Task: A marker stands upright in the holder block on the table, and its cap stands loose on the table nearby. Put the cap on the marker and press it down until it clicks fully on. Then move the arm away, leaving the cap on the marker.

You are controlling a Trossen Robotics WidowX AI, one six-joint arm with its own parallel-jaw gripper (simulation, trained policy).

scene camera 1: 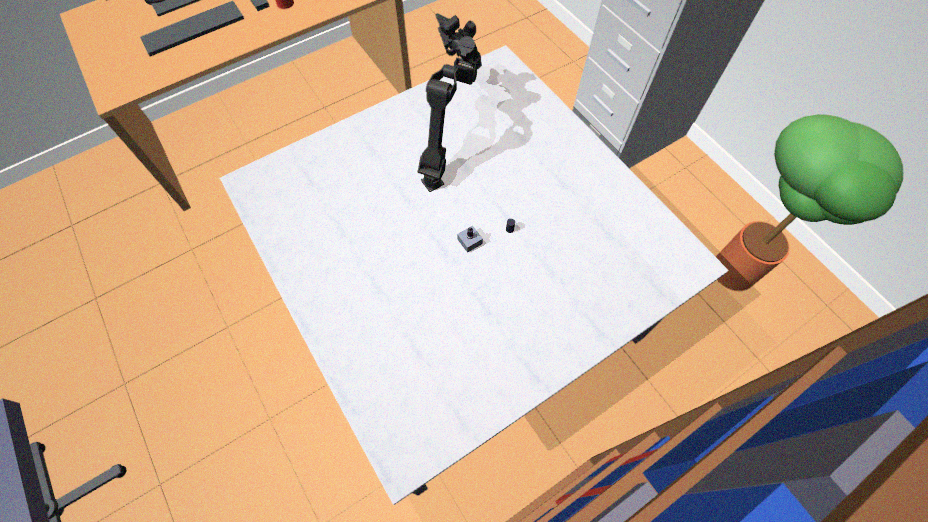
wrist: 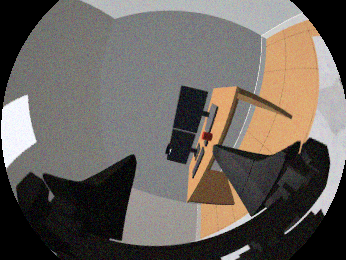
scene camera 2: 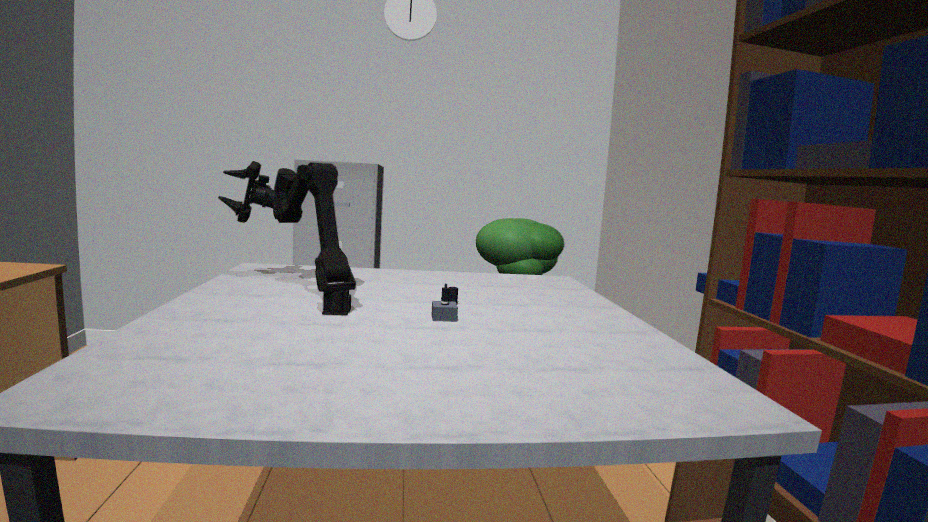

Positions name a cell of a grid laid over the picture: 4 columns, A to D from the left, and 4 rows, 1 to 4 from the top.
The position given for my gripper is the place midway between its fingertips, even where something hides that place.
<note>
In view: my gripper (scene camera 2: A2).
My gripper also shows in scene camera 1 (scene camera 1: B1) and in the wrist view (wrist: C3).
</note>
